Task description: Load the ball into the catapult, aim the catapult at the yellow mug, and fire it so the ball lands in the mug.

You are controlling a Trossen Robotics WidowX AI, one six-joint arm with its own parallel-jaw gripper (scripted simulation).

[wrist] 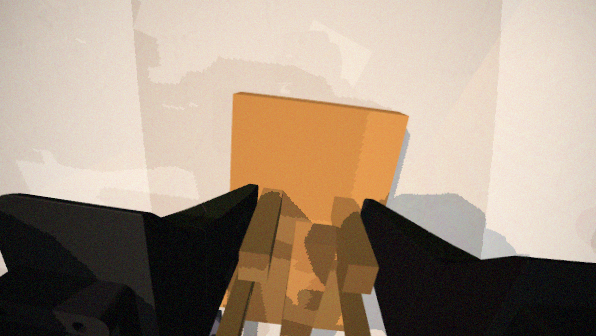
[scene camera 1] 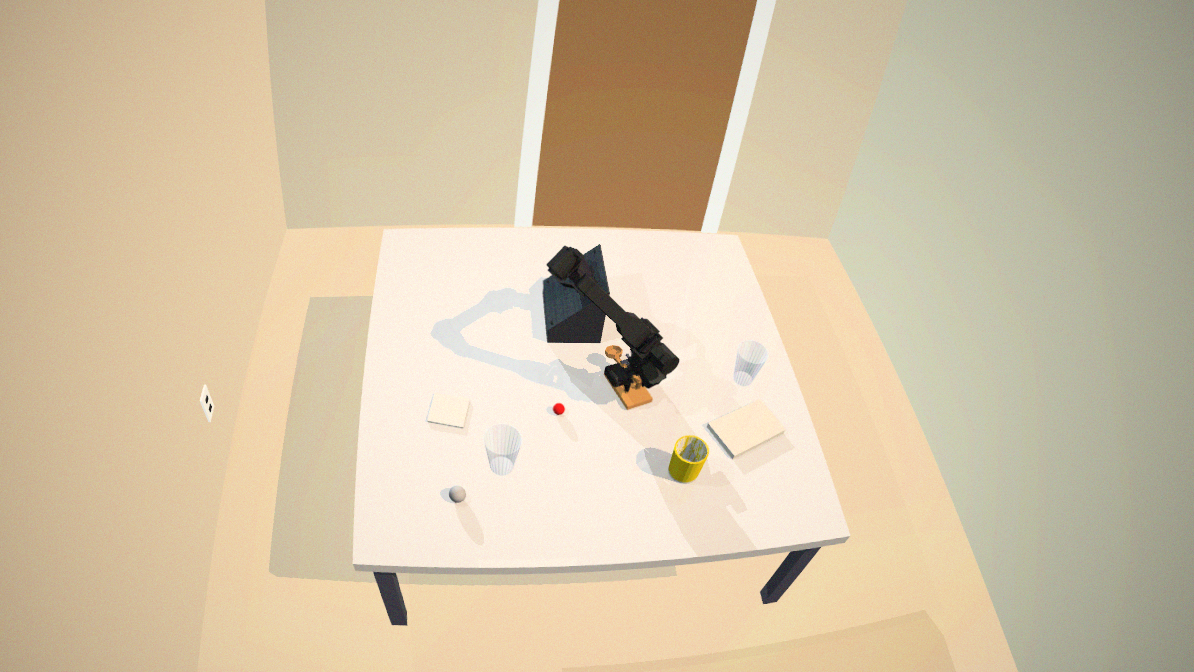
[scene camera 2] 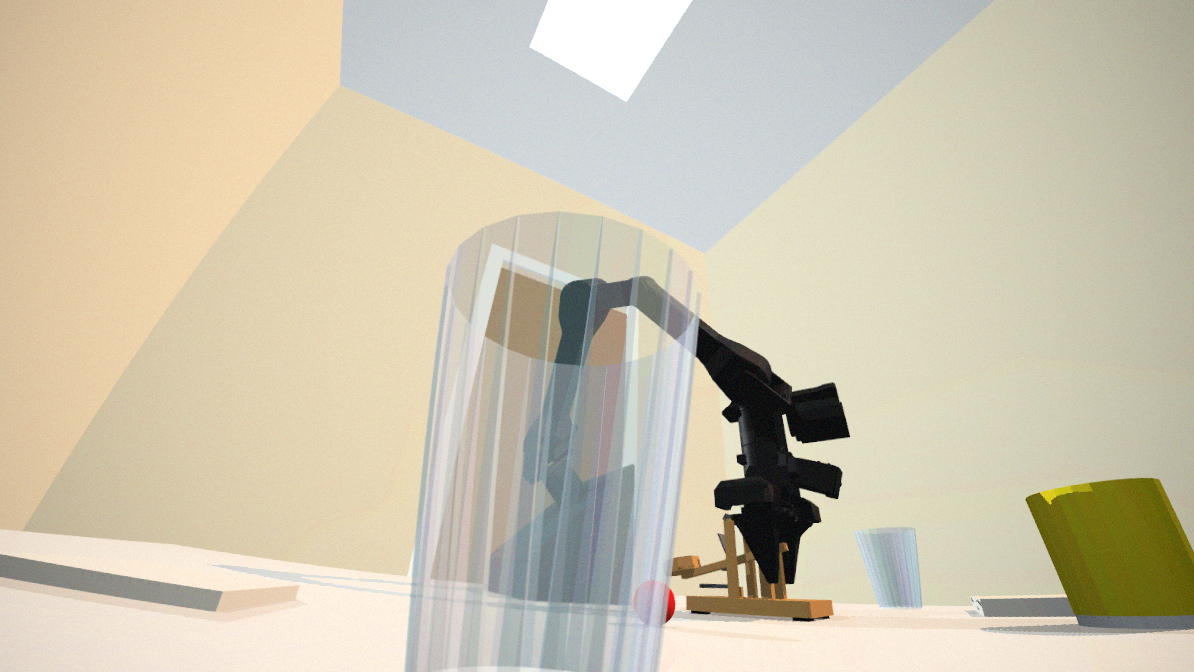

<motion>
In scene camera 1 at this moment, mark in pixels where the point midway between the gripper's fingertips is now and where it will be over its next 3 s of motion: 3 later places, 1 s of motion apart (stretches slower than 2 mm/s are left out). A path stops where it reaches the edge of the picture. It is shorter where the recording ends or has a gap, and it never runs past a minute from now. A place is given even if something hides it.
My gripper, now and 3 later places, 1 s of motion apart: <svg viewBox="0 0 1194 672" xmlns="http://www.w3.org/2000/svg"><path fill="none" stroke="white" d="M634 388L635 382L636 382L616 378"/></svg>
</motion>
